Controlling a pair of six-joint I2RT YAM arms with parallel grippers.
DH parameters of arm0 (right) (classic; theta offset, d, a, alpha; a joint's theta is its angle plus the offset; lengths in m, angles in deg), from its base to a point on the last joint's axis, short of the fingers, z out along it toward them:
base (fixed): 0 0 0 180
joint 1: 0 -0.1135 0.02 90
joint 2: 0 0 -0.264 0
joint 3: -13.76 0 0.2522 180
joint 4: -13.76 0 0.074 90
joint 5: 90 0 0 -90
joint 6: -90 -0.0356 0 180
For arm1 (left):
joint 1: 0 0.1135 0.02 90
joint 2: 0 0 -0.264 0
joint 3: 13.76 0 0.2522 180
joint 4: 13.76 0 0.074 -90
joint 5: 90 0 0 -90
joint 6: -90 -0.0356 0 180
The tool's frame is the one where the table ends.
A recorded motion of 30 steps. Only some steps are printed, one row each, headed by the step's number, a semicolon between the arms.
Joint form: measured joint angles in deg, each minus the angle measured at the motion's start. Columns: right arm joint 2, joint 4, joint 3, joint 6, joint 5, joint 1; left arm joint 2, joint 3, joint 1, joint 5, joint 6, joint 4.
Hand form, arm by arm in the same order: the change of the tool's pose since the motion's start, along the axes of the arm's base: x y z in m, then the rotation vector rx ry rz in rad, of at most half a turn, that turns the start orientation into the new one. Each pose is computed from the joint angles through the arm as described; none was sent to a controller.
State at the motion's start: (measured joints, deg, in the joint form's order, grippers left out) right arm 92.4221 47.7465 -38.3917 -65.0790 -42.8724 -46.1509; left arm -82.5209 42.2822 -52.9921 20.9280 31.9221 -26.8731
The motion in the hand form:
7: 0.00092 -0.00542 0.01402 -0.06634 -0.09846 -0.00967; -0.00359 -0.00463 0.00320 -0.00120 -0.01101 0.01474
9: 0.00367 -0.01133 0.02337 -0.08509 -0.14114 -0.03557; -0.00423 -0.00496 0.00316 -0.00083 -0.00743 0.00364
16: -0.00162 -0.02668 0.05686 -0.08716 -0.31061 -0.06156; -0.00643 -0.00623 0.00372 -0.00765 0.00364 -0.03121
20: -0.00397 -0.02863 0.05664 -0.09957 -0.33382 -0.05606; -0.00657 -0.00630 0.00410 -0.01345 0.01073 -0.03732
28: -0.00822 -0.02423 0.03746 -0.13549 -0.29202 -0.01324; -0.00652 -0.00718 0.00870 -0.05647 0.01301 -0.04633
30: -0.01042 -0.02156 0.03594 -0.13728 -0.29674 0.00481; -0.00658 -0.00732 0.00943 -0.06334 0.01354 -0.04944
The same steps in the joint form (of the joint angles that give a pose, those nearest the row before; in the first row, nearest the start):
7: -4.24 -11.26 -2.14 9.01 0.85 0.72; 0.00 0.63 -1.25 -2.14 0.02 0.20
9: -6.43 -15.43 -3.10 12.13 1.77 1.75; 0.00 0.68 -1.31 -1.55 0.04 0.37
16: -13.79 -23.52 -4.92 21.07 2.99 3.02; 0.00 0.77 -1.57 0.31 0.39 0.39
20: -14.58 -24.83 -4.61 22.99 3.08 2.97; 0.00 0.77 -1.55 0.79 0.85 0.20
28: -12.70 -24.76 -2.84 23.17 2.23 1.88; 0.00 0.77 -1.55 1.60 2.40 -2.29
30: -12.39 -24.87 -2.86 23.71 1.95 1.25; 0.00 0.77 -1.55 1.81 2.64 -2.69

